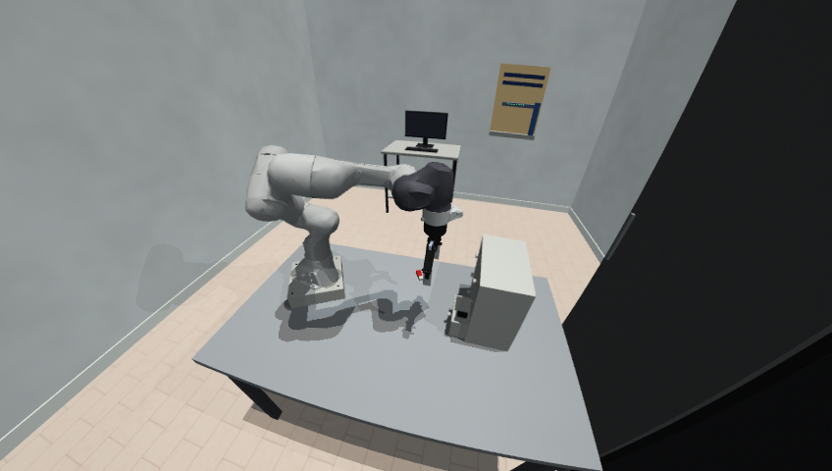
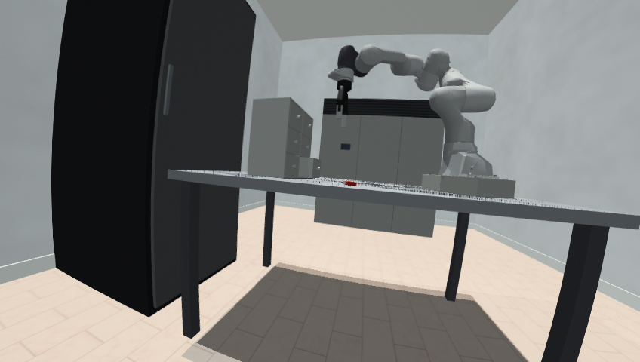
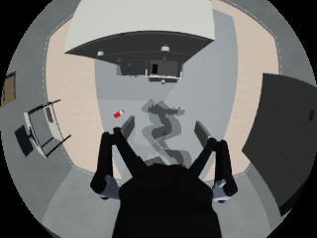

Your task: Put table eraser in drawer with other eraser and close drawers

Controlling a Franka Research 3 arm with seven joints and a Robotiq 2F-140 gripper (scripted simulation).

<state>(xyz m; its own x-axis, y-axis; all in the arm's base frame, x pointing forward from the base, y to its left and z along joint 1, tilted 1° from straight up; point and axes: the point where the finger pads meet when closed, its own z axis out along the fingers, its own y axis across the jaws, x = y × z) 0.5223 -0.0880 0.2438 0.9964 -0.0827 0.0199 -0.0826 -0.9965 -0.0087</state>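
The red eraser is 70 mm behind my hand, 260 mm to the left of it and 300 mm below it.
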